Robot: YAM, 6 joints.
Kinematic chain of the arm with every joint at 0, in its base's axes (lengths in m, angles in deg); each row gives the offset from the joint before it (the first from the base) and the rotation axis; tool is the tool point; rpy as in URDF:
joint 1: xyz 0 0 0.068 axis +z
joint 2: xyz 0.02 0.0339 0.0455 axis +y
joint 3: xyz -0.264 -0.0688 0 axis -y
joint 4: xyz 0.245 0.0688 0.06 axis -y
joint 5: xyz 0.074 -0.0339 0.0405 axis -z
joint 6: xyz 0.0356 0 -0.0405 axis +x
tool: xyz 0 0 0 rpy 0 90 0
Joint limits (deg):
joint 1: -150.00..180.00
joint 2: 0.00..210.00
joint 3: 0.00..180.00
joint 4: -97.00..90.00
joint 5: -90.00..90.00
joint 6: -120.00..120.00
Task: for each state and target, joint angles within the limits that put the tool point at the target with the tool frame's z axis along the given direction. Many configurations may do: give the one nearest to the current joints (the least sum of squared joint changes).
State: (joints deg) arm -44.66 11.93 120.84 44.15 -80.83 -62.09
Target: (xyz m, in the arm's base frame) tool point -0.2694 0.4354 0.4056 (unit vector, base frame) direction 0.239 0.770 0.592
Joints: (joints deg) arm -55.74 18.31 153.10 -4.50 -39.11 -62.09
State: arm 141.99 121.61 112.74 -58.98 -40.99 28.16
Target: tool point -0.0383 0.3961 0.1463 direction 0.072 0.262 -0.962
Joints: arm 96.03 116.45 79.88 -38.70 5.69 28.16
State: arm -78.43 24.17 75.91 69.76 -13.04 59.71
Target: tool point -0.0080 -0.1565 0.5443 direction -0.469 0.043 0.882
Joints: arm -86.85 68.82 73.42 89.86 27.77 59.71
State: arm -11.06 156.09 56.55 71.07 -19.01 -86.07
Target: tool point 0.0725 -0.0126 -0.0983 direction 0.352 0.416 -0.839
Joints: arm -24.56 181.56 11.62 89.90 -31.63 -86.07
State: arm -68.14 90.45 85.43 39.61 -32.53 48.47
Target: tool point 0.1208 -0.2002 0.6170 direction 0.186 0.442 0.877
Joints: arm -62.13 98.62 118.93 88.79 -21.79 48.47
